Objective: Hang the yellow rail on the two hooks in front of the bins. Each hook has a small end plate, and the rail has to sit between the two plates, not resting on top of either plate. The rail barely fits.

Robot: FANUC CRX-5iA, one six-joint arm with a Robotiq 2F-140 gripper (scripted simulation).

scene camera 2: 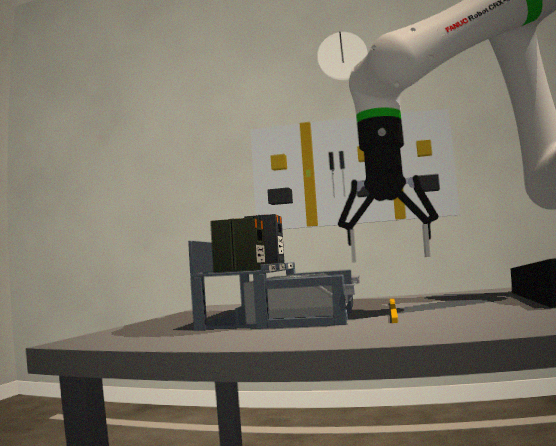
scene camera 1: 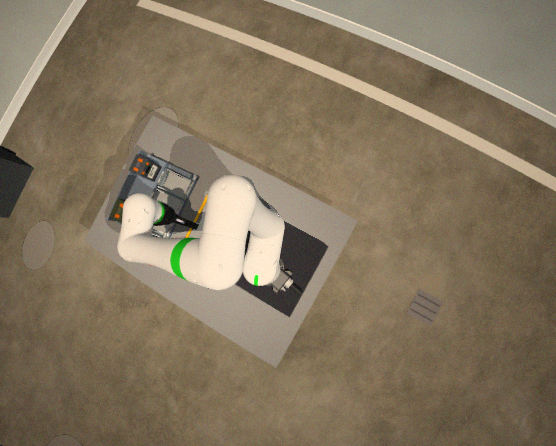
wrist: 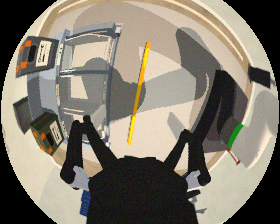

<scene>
I see my gripper [scene camera 2: 390, 259].
My gripper shows as well in the wrist view [wrist: 137, 114].
</scene>
